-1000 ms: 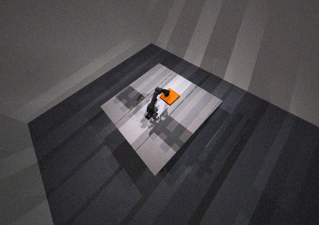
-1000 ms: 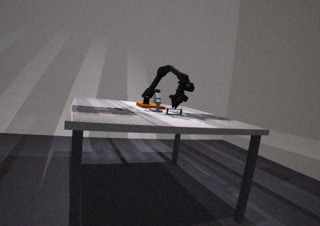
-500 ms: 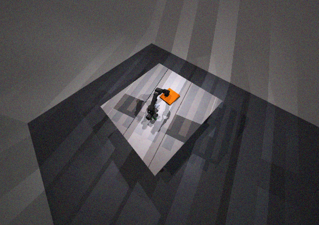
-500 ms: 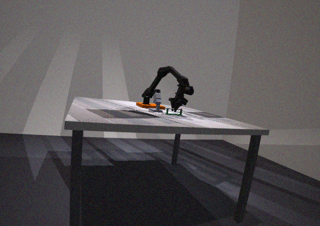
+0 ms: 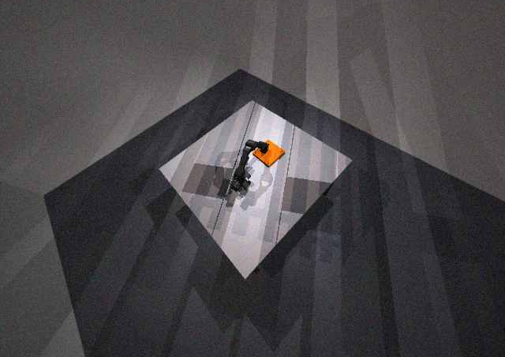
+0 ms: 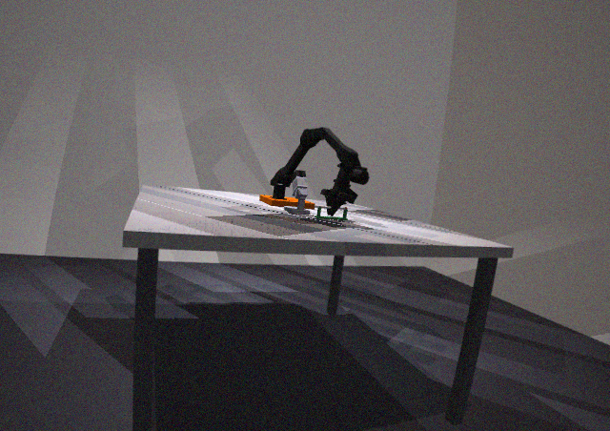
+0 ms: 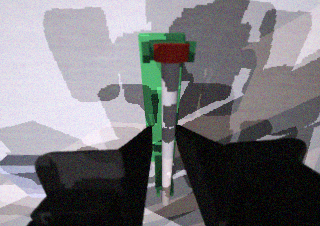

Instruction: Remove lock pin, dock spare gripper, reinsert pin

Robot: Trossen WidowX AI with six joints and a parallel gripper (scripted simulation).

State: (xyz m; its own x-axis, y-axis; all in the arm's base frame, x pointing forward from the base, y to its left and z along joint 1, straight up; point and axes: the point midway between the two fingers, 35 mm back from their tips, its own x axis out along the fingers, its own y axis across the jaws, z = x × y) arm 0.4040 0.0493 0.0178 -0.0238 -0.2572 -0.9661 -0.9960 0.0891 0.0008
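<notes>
My gripper tip is 1 cm to the right of the green cradle and 1 cm below it. Round my gripper tip: grey mount socket 14 cm behind, 7 cm to the right, 4 cm above; then spare gripper 15 cm behind, 7 cm to the right, 11 cm above.
</notes>
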